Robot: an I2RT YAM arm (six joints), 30 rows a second.
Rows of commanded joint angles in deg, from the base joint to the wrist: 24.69, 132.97, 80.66, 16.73, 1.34, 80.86; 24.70, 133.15, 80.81, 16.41, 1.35, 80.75; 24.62, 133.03, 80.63, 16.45, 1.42, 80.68; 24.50, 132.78, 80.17, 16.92, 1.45, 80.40; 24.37, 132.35, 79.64, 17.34, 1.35, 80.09; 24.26, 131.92, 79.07, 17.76, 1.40, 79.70; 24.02, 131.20, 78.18, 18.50, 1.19, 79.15; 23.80, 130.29, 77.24, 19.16, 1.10, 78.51; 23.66, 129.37, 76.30, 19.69, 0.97, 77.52; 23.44, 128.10, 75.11, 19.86, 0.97, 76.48; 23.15, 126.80, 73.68, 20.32, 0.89, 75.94; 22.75, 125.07, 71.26, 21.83, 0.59, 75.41; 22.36, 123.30, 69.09, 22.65, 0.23, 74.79; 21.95, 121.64, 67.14, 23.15, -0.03, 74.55; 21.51, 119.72, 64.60, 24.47, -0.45, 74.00; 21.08, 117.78, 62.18, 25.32, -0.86, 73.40; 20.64, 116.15, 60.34, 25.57, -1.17, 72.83; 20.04, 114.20, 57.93, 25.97, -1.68, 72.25; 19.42, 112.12, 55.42, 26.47, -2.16, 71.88; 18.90, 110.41, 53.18, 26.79, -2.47, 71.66; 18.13, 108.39, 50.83, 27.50, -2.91, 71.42; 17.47, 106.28, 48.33, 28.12, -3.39, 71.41; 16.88, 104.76, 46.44, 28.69, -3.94, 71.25
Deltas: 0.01, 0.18, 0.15, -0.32, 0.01, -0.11; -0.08, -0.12, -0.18, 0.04, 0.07, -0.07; -0.12, -0.25, -0.46, 0.47, 0.03, -0.28; -0.13, -0.43, -0.53, 0.42, -0.10, -0.31; -0.11, -0.43, -0.57, 0.42, 0.05, -0.39; -0.24, -0.72, -0.89, 0.74, -0.21, -0.55; -0.22, -0.91, -0.94, 0.66, -0.09, -0.64; -0.14, -0.92, -0.94, 0.53, -0.13, -0.99; -0.22, -1.27, -1.19, 0.17, 0.00, -1.04; -0.29, -1.30, -1.43, 0.46, -0.08, -0.54; -0.40, -1.73, -2.42, 1.51, -0.30, -0.53; -0.39, -1.77, -2.17, 0.82, -0.36, -0.62; -0.41, -1.66, -1.95, 0.50, -0.26, -0.24; -0.44, -1.92, -2.54, 1.32, -0.42, -0.55; -0.43, -1.94, -2.42, 0.85, -0.41, -0.60; -0.44, -1.63, -1.84, 0.25, -0.31, -0.57; -0.60, -1.95, -2.41, 0.40, -0.51, -0.58; -0.62, -2.08, -2.51, 0.50, -0.48, -0.37; -0.52, -1.71, -2.24, 0.32, -0.31, -0.22; -0.77, -2.02, -2.35, 0.71, -0.44, -0.24; -0.66, -2.11, -2.50, 0.62, -0.48, -0.01; -0.59, -1.52, -1.89, 0.57, -0.55, -0.16
